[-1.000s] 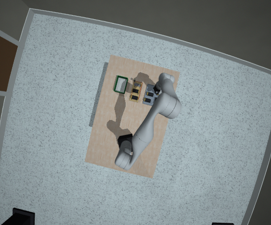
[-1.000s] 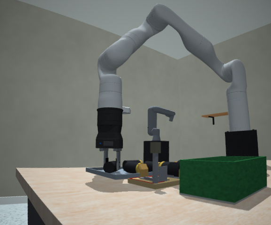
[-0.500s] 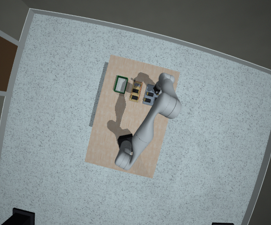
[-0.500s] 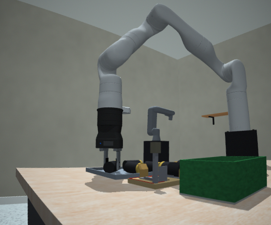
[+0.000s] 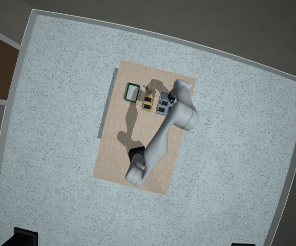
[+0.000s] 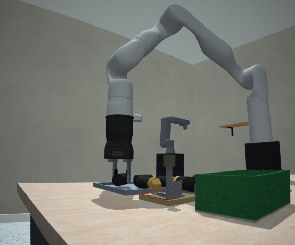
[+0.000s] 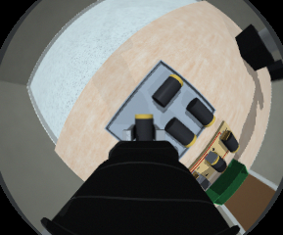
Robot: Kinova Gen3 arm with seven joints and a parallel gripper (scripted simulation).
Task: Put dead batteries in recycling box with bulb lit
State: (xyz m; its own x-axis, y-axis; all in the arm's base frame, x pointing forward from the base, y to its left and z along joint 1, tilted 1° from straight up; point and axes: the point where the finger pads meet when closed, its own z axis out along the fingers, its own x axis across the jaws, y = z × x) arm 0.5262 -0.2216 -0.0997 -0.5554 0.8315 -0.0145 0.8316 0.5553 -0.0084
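My hand is 40 mm past the grey tray, 30 mm to the right of it and 30 mm above it. The rest, counted from my hand: green recycling box 360 mm to the left, 20 mm below, 10 mm ahead.
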